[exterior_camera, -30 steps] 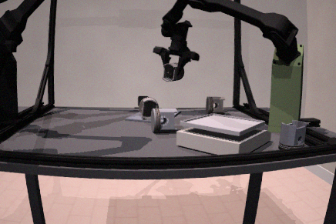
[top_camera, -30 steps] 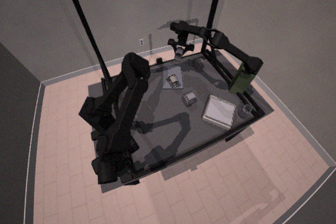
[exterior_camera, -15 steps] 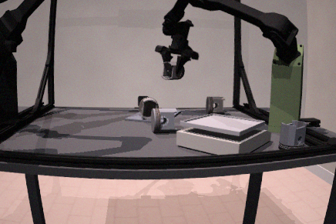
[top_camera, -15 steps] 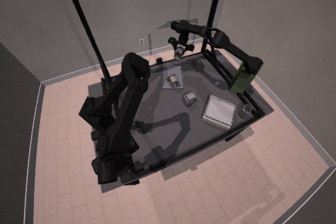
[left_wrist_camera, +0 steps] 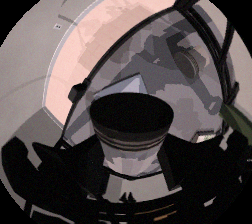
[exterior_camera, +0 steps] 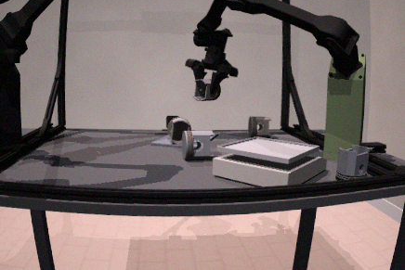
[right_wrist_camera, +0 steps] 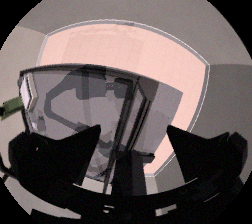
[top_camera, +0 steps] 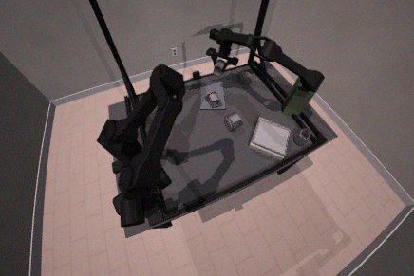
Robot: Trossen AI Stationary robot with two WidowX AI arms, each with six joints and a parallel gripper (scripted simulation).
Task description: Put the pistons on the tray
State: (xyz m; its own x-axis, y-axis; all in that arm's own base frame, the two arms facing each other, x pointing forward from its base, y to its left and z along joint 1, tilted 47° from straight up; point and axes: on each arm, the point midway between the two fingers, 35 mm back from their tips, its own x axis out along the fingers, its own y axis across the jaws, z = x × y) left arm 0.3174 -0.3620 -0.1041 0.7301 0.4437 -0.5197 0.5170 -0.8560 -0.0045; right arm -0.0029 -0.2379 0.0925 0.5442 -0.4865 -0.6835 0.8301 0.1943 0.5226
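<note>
My left hand is 6 cm short of the flat grey steel tray, 7 cm to the left of it and 18 cm above it. From my left hand the other things lie so: piston 2 cm ahead, 17 cm to the left, 15 cm below; then white scale pan 47 cm ahead, 10 cm to the left, 13 cm below.
</note>
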